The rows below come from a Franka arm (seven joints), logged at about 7 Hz.
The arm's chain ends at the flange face. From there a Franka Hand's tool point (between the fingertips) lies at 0.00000 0.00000 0.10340 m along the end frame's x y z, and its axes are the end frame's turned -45 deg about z.
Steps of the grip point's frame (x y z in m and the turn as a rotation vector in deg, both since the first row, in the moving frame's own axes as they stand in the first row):
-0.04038, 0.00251, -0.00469, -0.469, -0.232, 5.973
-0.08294, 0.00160, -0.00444, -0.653, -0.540, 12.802
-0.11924, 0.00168, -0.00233, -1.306, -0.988, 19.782
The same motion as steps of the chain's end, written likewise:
-0.02703, 0.02942, -0.00469, -0.496, 0.168, 5.973
-0.05749, 0.05825, -0.00443, -0.844, 0.080, 12.802
-0.08302, 0.08256, -0.00229, -1.622, 0.225, 19.782

